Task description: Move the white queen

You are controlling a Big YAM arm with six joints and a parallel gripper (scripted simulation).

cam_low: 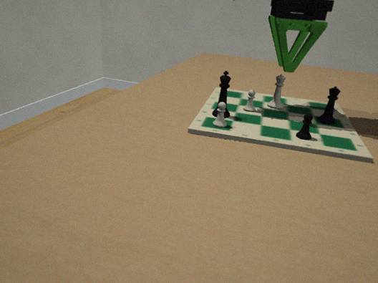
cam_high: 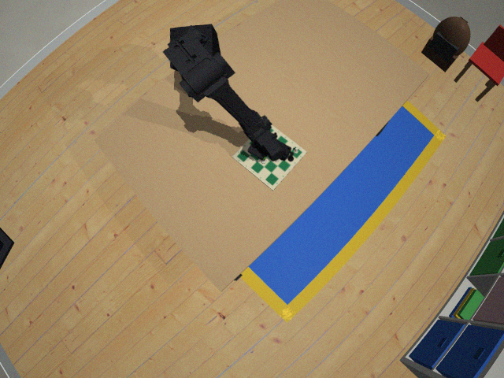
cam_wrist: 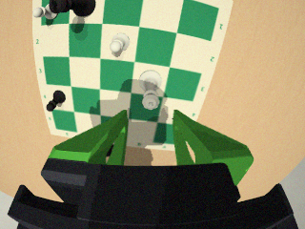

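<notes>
Right now my hand is 1 cm short of the white queen and 4 cm above it. From my hand the other things lie so: black queen 6 cm behind, 5 cm to the left, 4 cm below; black king 10 cm ahead, 6 cm to the left, 4 cm below; green-and-cream chessboard 1 cm ahead, 4 cm to the left, 7 cm below.
</notes>
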